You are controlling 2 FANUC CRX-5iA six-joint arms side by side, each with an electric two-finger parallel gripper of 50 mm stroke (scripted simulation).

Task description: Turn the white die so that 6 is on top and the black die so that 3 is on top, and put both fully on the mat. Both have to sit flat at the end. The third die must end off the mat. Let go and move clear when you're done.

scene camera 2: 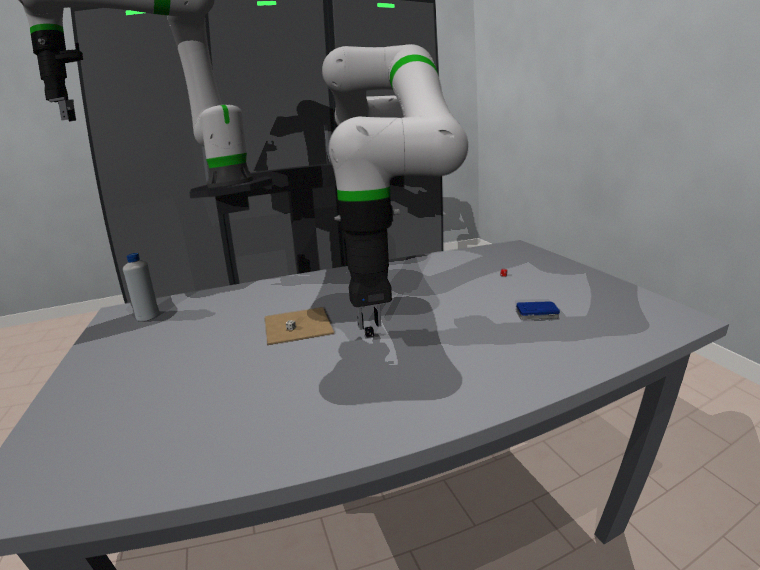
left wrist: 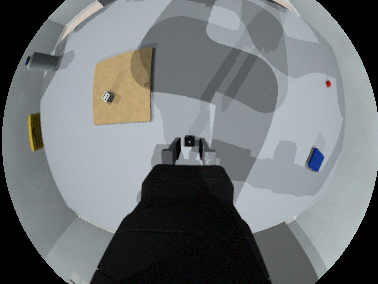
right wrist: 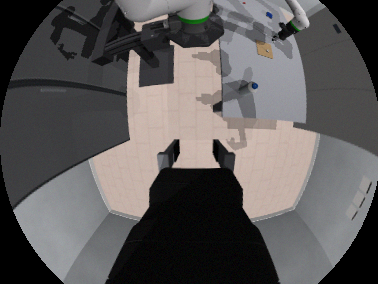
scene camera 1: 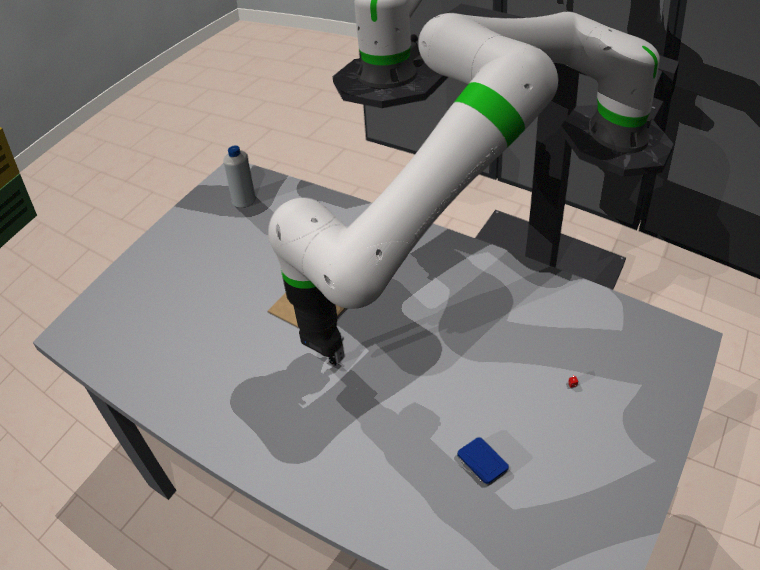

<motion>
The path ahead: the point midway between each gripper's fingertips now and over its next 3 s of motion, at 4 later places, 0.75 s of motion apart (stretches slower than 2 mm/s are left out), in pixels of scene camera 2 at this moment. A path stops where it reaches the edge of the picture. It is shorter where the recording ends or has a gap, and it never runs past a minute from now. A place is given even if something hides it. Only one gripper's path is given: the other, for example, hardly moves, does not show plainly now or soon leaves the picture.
My left gripper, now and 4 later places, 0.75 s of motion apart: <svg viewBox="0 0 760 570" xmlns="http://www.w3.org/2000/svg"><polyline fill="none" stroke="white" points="369,325 369,326 369,334 369,318 366,289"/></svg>
</motion>
